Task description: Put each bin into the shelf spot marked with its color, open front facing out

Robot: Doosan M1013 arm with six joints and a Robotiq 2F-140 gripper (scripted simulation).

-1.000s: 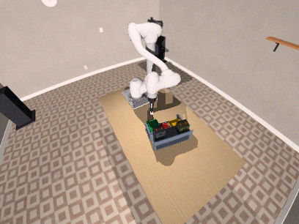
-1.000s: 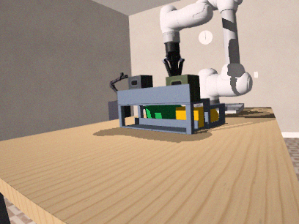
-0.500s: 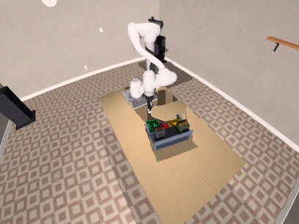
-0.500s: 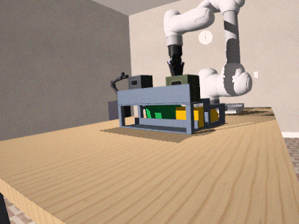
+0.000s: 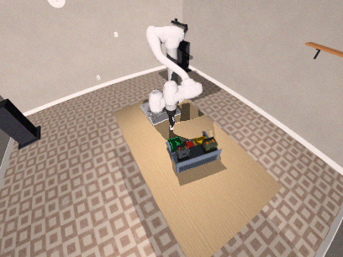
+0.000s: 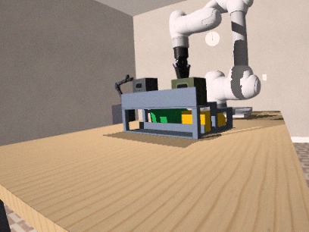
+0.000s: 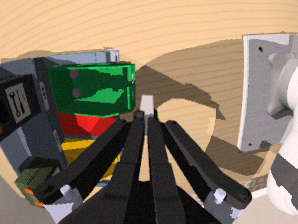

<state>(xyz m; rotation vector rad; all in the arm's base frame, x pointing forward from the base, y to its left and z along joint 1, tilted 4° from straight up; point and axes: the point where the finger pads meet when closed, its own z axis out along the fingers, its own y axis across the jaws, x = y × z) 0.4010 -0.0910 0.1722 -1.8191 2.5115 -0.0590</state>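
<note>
Now: hand 110 mm short of the green bin, 40 mm to the left of it and 120 mm above it. From my hand the other things lie so: dark box (250 mm ahead, 90 mm to the right, 10 mm below); then yellow bin (240 mm ahead, 160 mm to the left, 130 mm below).
</note>
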